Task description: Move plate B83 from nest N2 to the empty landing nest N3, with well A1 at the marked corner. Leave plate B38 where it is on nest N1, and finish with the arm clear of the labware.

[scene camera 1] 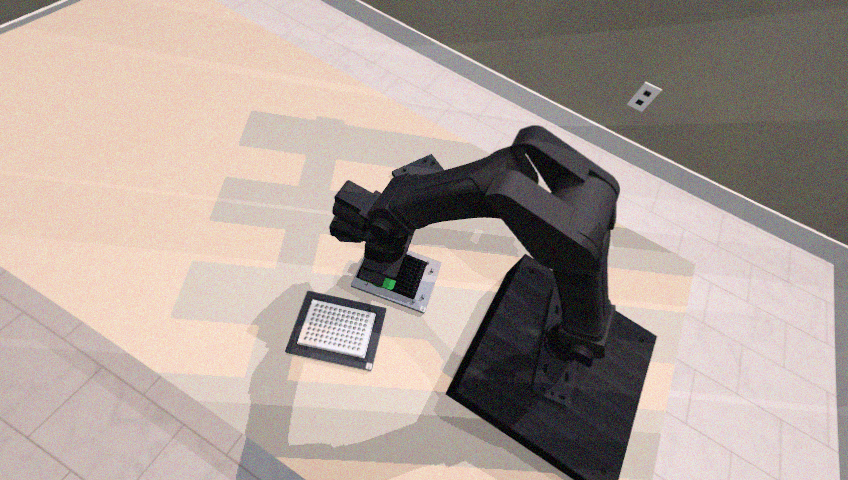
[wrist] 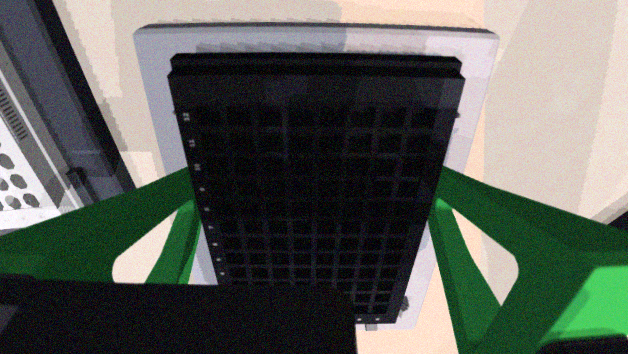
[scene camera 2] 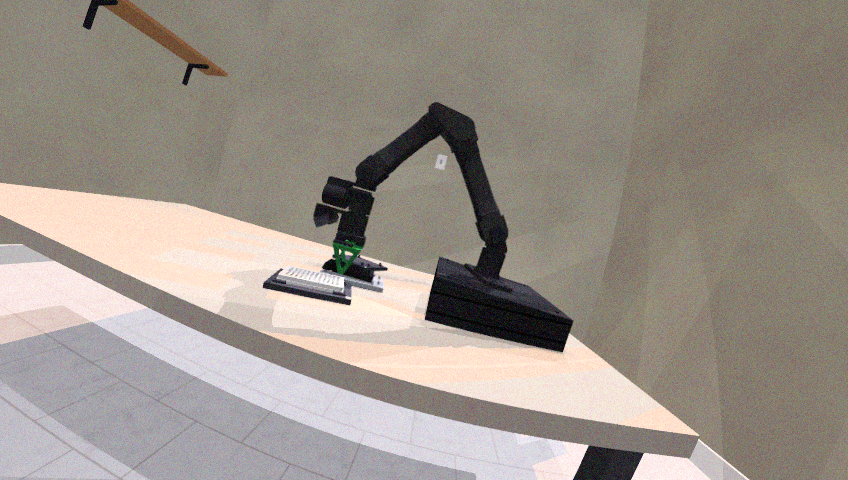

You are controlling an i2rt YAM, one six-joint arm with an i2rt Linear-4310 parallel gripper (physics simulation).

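Note:
My gripper (scene camera 1: 390,275) (scene camera 2: 346,267) (wrist: 314,177) has green fingers shut on the long sides of black plate B83 (scene camera 1: 411,278) (wrist: 315,190). The plate is low over or in a light grey nest (scene camera 1: 389,295) (scene camera 2: 371,287) (wrist: 150,75); I cannot tell whether it is fully seated. Column number 12 is at the top of the wrist view; the bottom left of the plate is hidden by the gripper body. White plate B38 (scene camera 1: 336,328) (scene camera 2: 310,278) (wrist: 30,217) sits on dark nest N1 (scene camera 1: 374,340) (scene camera 2: 309,294) (wrist: 50,75).
Another dark nest (scene camera 1: 425,165) (scene camera 2: 376,265) lies behind the arm, partly hidden by it. The arm's black base block (scene camera 1: 505,356) (scene camera 2: 499,309) stands to the right of the nests. A wall shelf (scene camera 2: 166,38) is at upper left in scene camera 2.

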